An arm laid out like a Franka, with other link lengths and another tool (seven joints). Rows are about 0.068 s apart.
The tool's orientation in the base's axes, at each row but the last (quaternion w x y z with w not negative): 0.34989, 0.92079, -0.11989, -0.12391; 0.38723, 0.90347, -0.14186, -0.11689; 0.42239, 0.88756, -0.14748, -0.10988; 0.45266, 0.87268, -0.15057, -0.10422; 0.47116, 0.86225, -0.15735, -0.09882; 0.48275, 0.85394, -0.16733, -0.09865; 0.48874, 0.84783, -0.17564, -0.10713; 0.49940, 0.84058, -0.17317, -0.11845
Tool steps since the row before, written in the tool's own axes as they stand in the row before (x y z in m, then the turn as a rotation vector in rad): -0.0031, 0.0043, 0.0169, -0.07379, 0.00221, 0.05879; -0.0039, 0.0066, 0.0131, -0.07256, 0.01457, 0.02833; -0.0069, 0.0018, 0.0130, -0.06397, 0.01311, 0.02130; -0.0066, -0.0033, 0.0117, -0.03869, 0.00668, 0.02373; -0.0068, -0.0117, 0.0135, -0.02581, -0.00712, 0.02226; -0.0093, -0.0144, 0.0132, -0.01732, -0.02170, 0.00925; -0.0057, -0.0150, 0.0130, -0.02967, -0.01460, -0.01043; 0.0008, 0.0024, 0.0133, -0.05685, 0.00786, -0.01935
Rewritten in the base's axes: -0.0088, -0.0126, -0.0089, -0.08805, -0.01505, -0.03045; -0.0089, -0.0117, -0.0036, -0.07917, -0.00333, -0.00103; -0.0109, -0.0080, -0.0062, -0.06867, -0.00046, 0.00158; -0.0093, -0.0047, -0.0091, -0.04477, -0.00782, -0.00624; -0.0085, -0.0021, -0.0170, -0.02985, -0.00438, -0.01738; -0.0102, 0.0000, -0.0191, -0.01493, 0.00965, -0.02325; -0.0069, -0.0011, -0.0194, -0.02065, 0.02692, -0.00715; -0.0046, -0.0120, -0.0042, -0.04600, 0.03526, 0.01756
